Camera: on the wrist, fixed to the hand. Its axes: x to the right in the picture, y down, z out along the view.
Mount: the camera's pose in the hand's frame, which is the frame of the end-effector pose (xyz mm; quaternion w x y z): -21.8 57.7 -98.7 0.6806 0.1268 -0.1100 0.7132
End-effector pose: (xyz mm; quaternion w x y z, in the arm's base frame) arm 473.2 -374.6 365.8 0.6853 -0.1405 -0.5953 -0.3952
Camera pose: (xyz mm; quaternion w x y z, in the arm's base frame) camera 584.1 -394.5 336.8 0.7006 -0.4768 -0.4305 0.3107
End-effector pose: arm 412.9 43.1 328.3 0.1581 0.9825 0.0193 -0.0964
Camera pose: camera 413.6 19.2 442.2 0.0539 0.6919 -0.7172 -0.0634
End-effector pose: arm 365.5 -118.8 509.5 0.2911 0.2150 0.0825 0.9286
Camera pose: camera 308.3 -181.3 429.7 0.4823 -0.3442 0.0115 -0.8055
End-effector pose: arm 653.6 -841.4 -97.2 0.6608 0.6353 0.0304 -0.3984
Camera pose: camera 717.4 -752.7 -57.1 0.6567 0.4940 -0.5556 0.1264
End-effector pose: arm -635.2 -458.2 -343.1 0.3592 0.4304 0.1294 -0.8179
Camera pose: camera -526.5 -437.3 -378.9 0.7874 0.3408 -0.3621 -0.3642
